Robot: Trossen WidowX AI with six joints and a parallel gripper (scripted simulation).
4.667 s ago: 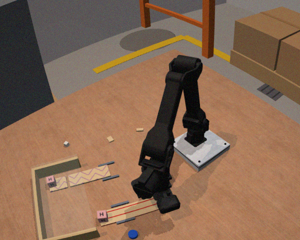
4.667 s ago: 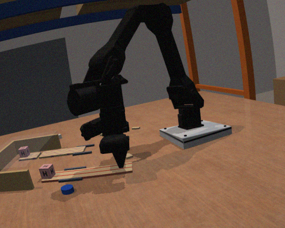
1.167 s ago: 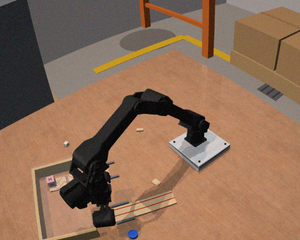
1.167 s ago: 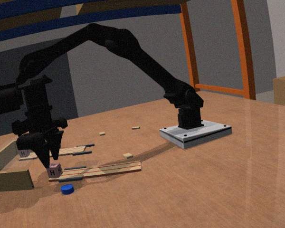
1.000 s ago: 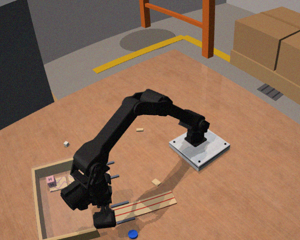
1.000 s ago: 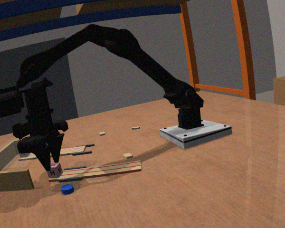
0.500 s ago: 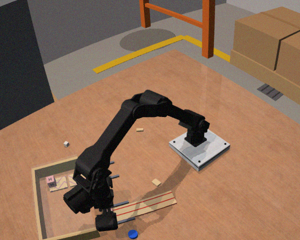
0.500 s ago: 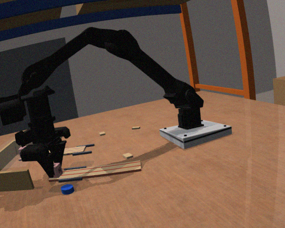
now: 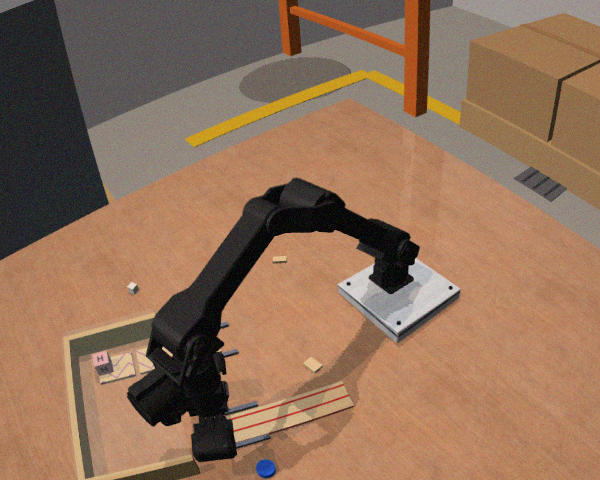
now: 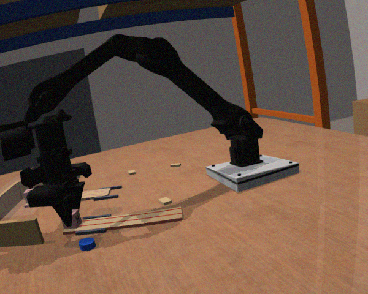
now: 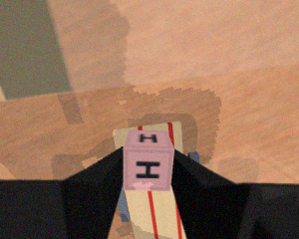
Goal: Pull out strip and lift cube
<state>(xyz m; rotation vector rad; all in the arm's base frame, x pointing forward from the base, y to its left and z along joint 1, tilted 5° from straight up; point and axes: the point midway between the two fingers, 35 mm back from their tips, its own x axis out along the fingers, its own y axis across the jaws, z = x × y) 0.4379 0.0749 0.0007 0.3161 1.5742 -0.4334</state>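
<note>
Right now my gripper tip is 100 mm to the right of the blue disc, 20 mm past it and 10 mm above it. The rest, counted from my gripper tip: white cube 400 mm to the right, 30 mm behind, 10 mm below.
</note>
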